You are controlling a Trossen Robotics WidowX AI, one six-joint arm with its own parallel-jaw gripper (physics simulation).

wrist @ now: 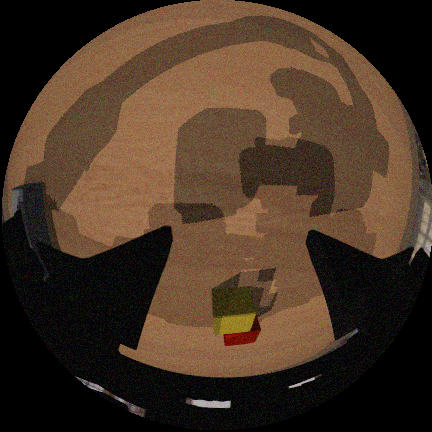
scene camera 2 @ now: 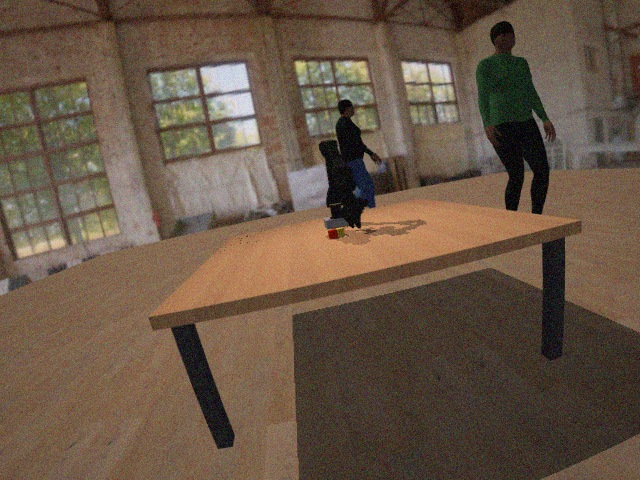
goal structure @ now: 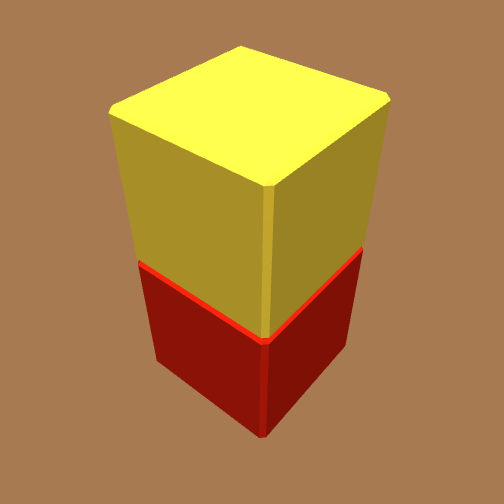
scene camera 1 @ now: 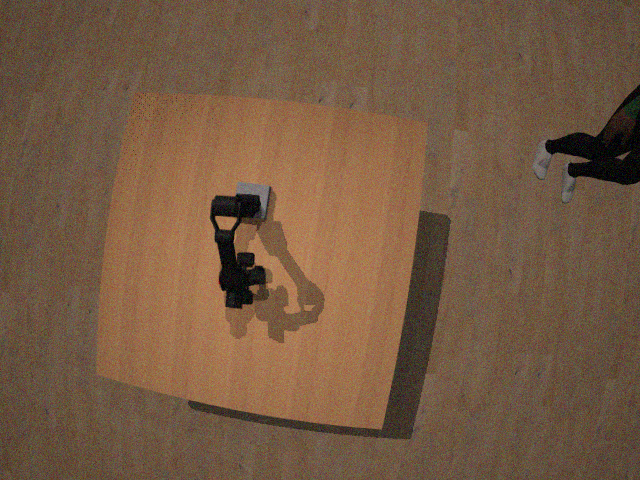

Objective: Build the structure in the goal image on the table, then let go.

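Where they show: gripper, fingertip midpoint: (wrist: 243, 235) (scene camera 2: 356, 228); arm's base, origin of the base link: (wrist: 21, 233) (scene camera 2: 337, 217) (scene camera 1: 250, 204).
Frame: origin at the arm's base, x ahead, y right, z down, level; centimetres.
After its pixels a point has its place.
A red block (scene camera 2: 332, 234) @(x 29.7, y 13.5, z 2.4 cm) (wrist: 242, 339) @(x 28.2, y 13.0, z 1.0 cm) and a yellow block (scene camera 2: 340, 232) @(x 28.9, y 9.6, z 2.6 cm) (wrist: 234, 324) @(x 27.3, y 9.2, z 1.0 cm) sit close side by side on the table (scene camera 1: 330, 361) @(x 62.9, y -27.0, z 4.3 cm) (scene camera 2: 289, 268) @(x 58.4, y 38.5, z 4.3 cm). Part of the yellow block is in shadow in the wrist view, and it partly covers the red one. In the overhead view the arm hides them almost entirely. My gripper (wrist: 243, 235) @(x 28.1, y 1.8, z 2.7 cm) is open and empty. In the wrist view both blocks show low in the gap between the spread fingers. In scene view 2 the gripper (scene camera 2: 356, 225) @(x 28.1, y 1.8, z 2.7 cm) is close to the right of the blocks. Its exact height is hard to tell.
The arm's grey base plate (scene camera 1: 254, 189) @(x -5.7, y -1.7, z 0.0 cm) (scene camera 2: 334, 223) @(x 3.9, y 3.4, z 2.1 cm) stands near the blocks and shows at the left of the wrist view. The arm's shadow (scene camera 1: 294, 268) @(x 25.0, y -15.1, z 4.3 cm) falls across the table. Two people (scene camera 2: 509, 93) (scene camera 2: 351, 139) are beyond the table.
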